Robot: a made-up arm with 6 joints.
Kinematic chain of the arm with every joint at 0, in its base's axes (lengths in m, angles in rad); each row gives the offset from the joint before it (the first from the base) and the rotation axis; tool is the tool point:
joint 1: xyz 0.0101 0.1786 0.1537 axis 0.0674 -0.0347 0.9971
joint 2: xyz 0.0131 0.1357 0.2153 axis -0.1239 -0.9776 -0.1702
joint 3: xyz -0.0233 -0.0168 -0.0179 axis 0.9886 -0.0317 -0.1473
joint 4: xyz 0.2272 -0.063 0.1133 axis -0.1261 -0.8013 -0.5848
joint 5: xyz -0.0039 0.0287 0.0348 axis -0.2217 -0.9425 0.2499
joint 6: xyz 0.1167 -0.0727 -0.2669 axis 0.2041 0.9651 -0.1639
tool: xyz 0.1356 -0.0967 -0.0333
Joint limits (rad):
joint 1: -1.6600..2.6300
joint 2: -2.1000..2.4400
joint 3: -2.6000..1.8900
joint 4: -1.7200..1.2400
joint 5: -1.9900..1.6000
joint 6: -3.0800..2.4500
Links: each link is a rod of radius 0.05 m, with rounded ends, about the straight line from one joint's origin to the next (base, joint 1, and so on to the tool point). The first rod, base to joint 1, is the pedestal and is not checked.
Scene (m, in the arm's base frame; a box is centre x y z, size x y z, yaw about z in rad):
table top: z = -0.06
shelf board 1: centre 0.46 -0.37 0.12 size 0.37 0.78 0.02 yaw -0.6
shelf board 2: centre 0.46 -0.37 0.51 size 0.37 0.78 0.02 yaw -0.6
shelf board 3: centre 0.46 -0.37 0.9 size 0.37 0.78 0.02 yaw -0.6
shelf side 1: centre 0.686 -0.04 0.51 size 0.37 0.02 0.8 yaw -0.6
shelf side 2: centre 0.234 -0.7 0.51 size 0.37 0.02 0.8 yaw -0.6
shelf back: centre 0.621 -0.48 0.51 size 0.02 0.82 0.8 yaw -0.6
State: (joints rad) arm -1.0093 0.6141 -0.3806 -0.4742 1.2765 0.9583
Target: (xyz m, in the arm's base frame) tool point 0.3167 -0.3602 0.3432
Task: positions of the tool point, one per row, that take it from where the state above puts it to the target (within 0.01 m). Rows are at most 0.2 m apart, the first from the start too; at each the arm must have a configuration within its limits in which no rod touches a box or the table.
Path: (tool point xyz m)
1: 0.3719 -0.1614 0.7466
2: 0.3053 -0.1166 0.7482
3: 0.2254 -0.0752 0.7348
4: 0.2299 -0.1649 0.6087
5: 0.1933 -0.2203 0.4734
6: 0.1298 -0.2323 0.3432
7: 0.2310 -0.3060 0.3338
8: 0.3167 -0.3602 0.3432

